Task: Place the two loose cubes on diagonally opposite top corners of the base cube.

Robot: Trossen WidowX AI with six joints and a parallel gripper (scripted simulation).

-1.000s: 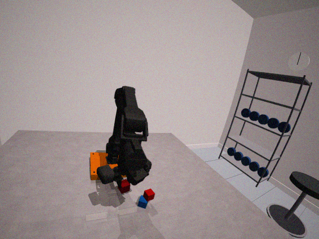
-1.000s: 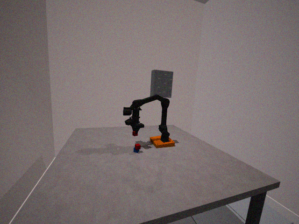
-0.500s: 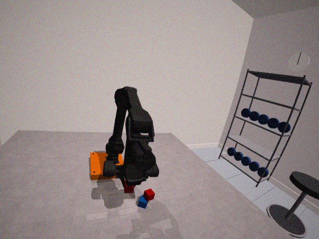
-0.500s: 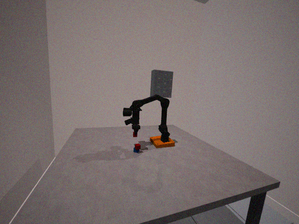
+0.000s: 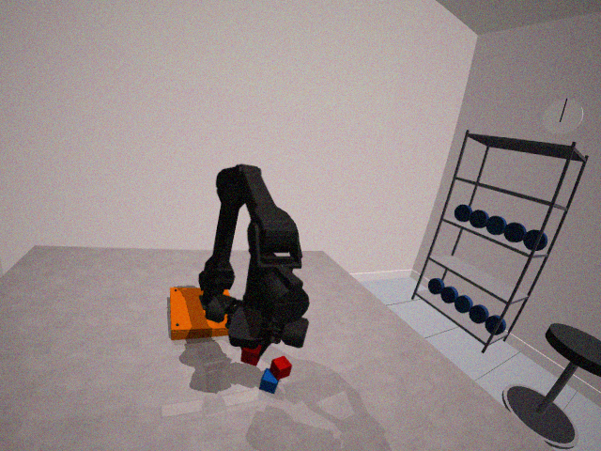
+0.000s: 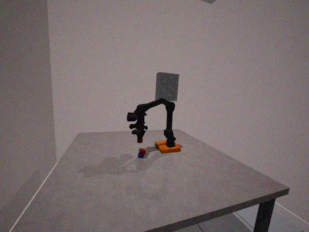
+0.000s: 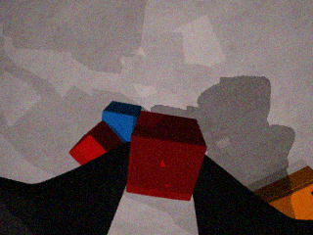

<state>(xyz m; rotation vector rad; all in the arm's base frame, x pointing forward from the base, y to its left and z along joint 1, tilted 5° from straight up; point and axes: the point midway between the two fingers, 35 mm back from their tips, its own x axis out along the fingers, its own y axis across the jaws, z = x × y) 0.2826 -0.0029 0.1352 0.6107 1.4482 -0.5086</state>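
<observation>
The blue cube is 1 cm ahead of my gripper tip, 5 cm to the left of it and 10 cm below it.
</observation>
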